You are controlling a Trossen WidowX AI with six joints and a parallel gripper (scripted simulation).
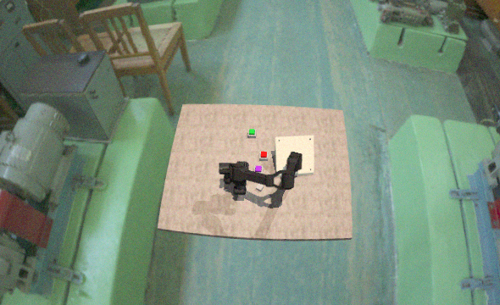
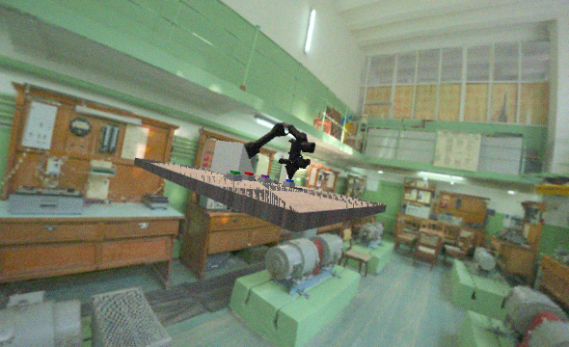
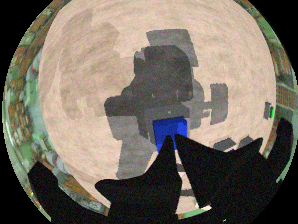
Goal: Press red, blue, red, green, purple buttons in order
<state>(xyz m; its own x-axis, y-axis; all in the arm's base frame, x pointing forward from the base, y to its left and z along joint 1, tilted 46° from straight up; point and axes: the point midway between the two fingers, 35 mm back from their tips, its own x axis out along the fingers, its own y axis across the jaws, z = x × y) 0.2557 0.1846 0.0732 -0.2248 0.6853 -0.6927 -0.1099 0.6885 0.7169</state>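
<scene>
The blue button is 1 cm below my gripper tip. From my gripper tip the other things lie so: red button: 21 cm to the right, 9 cm behind, 1 cm below; green button: 36 cm to the right, 1 cm below, 1 cm ahead; purple button: 12 cm to the right, 7 cm behind, 1 cm below.
</scene>
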